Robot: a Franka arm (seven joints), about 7 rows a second.
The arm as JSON. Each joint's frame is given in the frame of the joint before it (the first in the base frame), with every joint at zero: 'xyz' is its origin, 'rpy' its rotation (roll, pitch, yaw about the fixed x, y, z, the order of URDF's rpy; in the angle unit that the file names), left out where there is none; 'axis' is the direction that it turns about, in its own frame. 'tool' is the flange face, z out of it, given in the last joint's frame.
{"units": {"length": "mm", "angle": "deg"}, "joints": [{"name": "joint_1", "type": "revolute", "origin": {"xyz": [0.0, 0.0, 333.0], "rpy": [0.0, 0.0, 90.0]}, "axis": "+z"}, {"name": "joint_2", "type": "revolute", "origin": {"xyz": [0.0, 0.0, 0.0], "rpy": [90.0, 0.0, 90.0]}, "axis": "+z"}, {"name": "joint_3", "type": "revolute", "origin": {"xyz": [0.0, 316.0, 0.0], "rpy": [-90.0, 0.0, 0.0]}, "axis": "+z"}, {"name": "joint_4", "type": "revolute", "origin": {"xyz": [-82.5, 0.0, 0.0], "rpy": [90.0, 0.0, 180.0]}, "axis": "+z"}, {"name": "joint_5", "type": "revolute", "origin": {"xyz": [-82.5, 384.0, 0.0], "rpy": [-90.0, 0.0, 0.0]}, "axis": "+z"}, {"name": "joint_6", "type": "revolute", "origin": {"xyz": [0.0, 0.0, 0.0], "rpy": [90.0, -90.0, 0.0]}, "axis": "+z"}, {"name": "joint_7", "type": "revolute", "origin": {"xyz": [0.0, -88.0, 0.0], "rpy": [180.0, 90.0, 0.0]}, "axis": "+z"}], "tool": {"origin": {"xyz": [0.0, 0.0, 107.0], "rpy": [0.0, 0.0, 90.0]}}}
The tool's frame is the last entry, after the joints.
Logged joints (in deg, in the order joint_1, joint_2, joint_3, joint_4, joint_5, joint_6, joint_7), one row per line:
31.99 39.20 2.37 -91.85 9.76 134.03 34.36
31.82 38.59 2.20 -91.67 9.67 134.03 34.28
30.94 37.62 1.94 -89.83 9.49 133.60 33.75
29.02 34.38 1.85 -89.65 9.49 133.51 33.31
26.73 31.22 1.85 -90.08 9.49 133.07 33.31
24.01 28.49 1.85 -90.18 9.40 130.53 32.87
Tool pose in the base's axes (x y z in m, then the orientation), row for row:
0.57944 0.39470 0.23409 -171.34 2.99 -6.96
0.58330 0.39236 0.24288 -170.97 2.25 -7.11
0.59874 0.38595 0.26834 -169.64 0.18 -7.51
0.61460 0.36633 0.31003 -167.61 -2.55 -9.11
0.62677 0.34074 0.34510 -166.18 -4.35 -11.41
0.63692 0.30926 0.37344 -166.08 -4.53 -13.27
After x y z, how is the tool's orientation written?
As angles about the fixed x, y, z axes (roll, pitch, yaw), in degrees.
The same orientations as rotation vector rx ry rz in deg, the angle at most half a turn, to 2 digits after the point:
-170.80 10.73 3.67
-170.49 10.86 2.51
-169.28 11.13 -0.74
-167.28 12.92 -5.17
-165.73 15.79 -8.30
-165.45 18.44 -8.89

